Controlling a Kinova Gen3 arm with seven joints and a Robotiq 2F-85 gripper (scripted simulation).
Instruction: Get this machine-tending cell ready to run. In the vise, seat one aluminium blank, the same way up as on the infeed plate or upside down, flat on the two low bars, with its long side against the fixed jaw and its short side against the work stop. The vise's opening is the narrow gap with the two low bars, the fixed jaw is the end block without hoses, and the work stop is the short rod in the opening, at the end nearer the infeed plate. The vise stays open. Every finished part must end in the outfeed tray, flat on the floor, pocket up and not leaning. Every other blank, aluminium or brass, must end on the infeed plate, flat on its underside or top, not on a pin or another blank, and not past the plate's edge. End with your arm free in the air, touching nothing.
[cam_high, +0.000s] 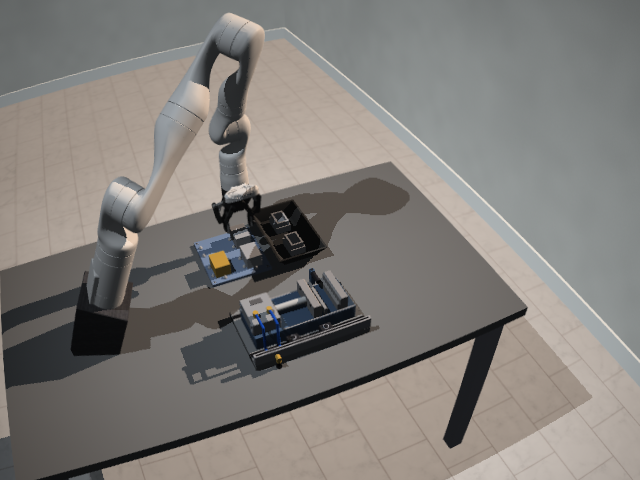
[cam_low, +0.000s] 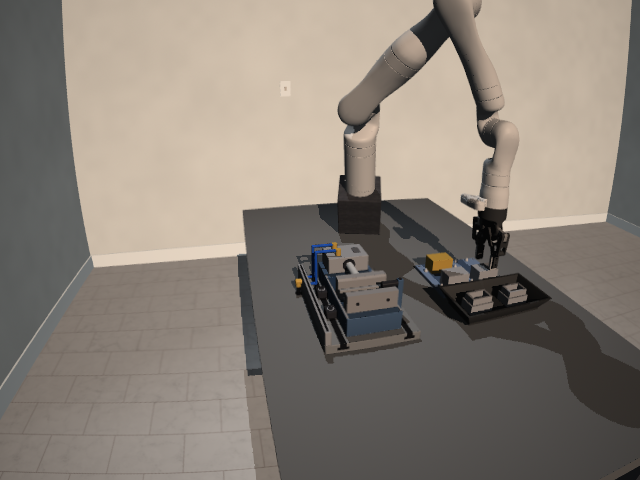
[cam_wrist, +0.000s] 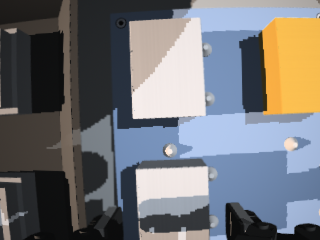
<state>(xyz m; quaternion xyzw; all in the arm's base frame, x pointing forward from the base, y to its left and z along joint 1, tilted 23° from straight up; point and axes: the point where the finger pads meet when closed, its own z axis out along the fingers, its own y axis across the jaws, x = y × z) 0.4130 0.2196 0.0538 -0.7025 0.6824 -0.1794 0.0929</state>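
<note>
The brass blank lies 90 mm to the right of my hand, 90 mm behind it and 40 mm below it.
</note>
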